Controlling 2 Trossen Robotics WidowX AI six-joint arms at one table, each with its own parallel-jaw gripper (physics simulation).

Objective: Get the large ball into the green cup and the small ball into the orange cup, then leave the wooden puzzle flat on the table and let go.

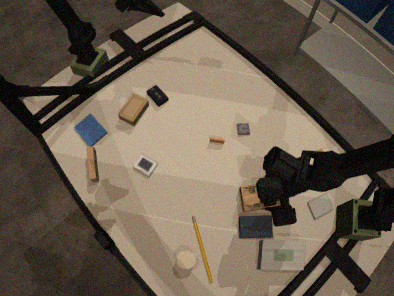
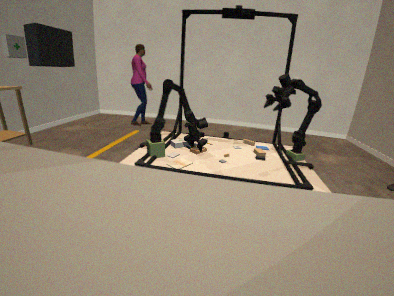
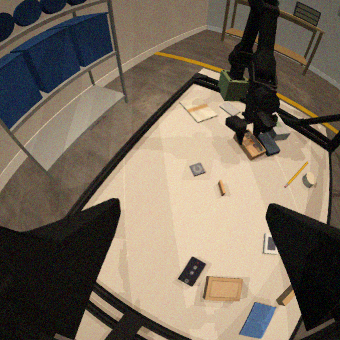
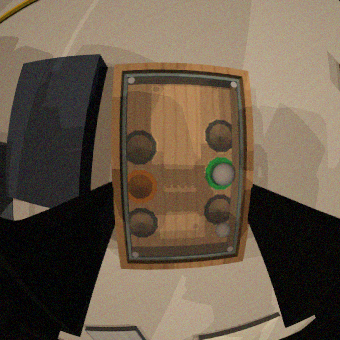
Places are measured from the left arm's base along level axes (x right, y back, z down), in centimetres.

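Pixels of known places: left gripper, fingertip midpoint: (image 1: 172,4) (image 2: 268,109) (image 3: 197,209); right gripper, fingertip midpoint: (image 2: 197,150) (image 3: 246,141) (image 4: 183,190); left arm's base at its link origin: (image 1: 87,57) (image 2: 296,151); right arm's base at its link origin: (image 1: 367,217) (image 2: 155,140) (image 3: 235,75).
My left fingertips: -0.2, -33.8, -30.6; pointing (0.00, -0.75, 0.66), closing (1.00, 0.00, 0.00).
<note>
Ahead of a thing's pixels: the offset from my left fingertips to its top centre, as dx, dy, dz. "*": to the spot under its first point.
The wooden puzzle {+24.4, -34.7, +33.2} (image 1: 250,199) (image 2: 198,150) (image 3: 253,146) (image 4: 182,101) is a flat clear-topped board with dark cups. The large ball {+22.2, -34.0, +34.0} (image 4: 223,174) sits in the green cup {* +23.3, -34.3, +33.5} (image 4: 209,173). The small ball {+20.5, -36.9, +34.2} (image 4: 222,230) lies loose in the board's near right corner. The orange cup {* +25.9, -36.3, +33.5} (image 4: 142,186) is empty. My right gripper (image 1: 273,202) (image 2: 197,145) (image 3: 246,141) (image 4: 183,190) is shut on the puzzle's long sides, low at the table. My left gripper (image 1: 152,10) (image 2: 273,103) (image 3: 197,209) is open and empty, high above the far end.
A dark blue book {+32.8, -36.2, +34.0} (image 1: 255,226) (image 4: 50,128) lies right beside the puzzle, with a grey book {+38.4, -45.4, +31.8} (image 1: 282,255) behind it. A pencil {+43.2, -24.7, +35.1} (image 1: 201,249), a cream cylinder {+47.4, -21.7, +33.1} (image 1: 186,259), a grey tile {+20.8, -53.8, +35.2} (image 1: 320,205) and a small wooden block {+12.5, -18.0, +33.7} (image 1: 217,140) lie nearby. A person (image 2: 139,82) walks behind the frame.
</note>
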